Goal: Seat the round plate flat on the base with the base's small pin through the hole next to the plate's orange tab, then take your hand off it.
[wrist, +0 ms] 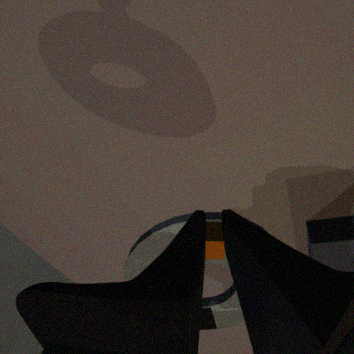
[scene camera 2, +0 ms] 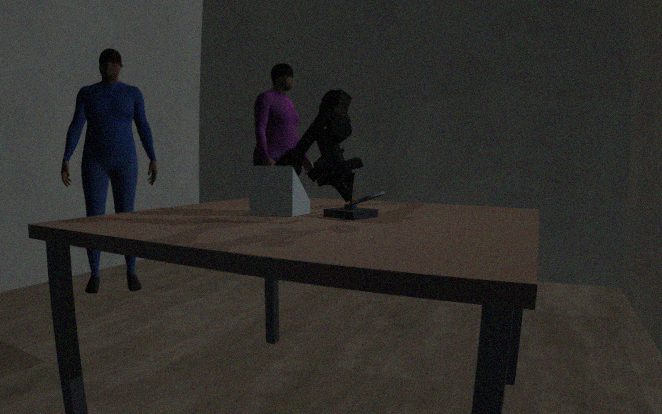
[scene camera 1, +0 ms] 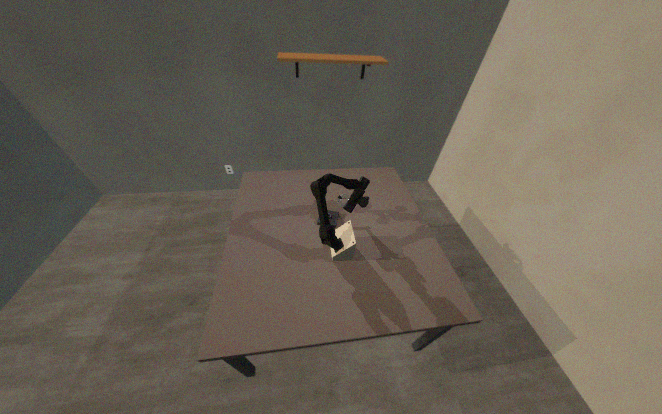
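Pixels of known places: gripper, fingertip midpoint: [wrist: 211, 217] [scene camera 2: 349, 201] [scene camera 1: 351, 204]; arm's base, origin of the base link: [scene camera 2: 275, 189] [scene camera 1: 338, 245].
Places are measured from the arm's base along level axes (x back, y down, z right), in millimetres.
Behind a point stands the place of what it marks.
The round plate [scene camera 1: 345, 199] {z 164, x -369, y 5 mm} [scene camera 2: 370, 196] {z 200, x -373, y -2 mm} [wrist: 144, 258] {z 195, x -357, y 1 mm} is a pale grey ring with a large opening. Its orange tab [wrist: 215, 250] {z 181, x -312, y 1 mm} sits between the fingertips. My gripper [scene camera 2: 352, 201] {z 189, x -310, y 15 mm} [wrist: 211, 217] {z 189, x -310, y 15 mm} is shut on the tab and holds the plate tilted, its far edge raised in scene camera 2. The base [scene camera 1: 334, 217] {z 56, x -256, y 54 mm} [scene camera 2: 351, 214] {z 97, x -293, y 62 mm} is a low dark block on the table, close below the plate in scene camera 2; part of a dark block, likely the base, shows at the right of the wrist view. The pin and the hole beside the tab cannot be made out.
A pale wedge-shaped block [scene camera 1: 346, 234] {z 53, x -28, y -48 mm} [scene camera 2: 272, 191] {z 87, x -28, y 1 mm} stands at the arm's foot, beside the base. The wooden table [scene camera 1: 280, 300] {z -350, x 198, y 78 mm} [scene camera 2: 425, 240] {z 405, x -549, y 78 mm} carries everything. Two people, in blue [scene camera 2: 110, 120] and purple [scene camera 2: 277, 120], stand beyond it. A shelf [scene camera 1: 332, 58] hangs on the wall.
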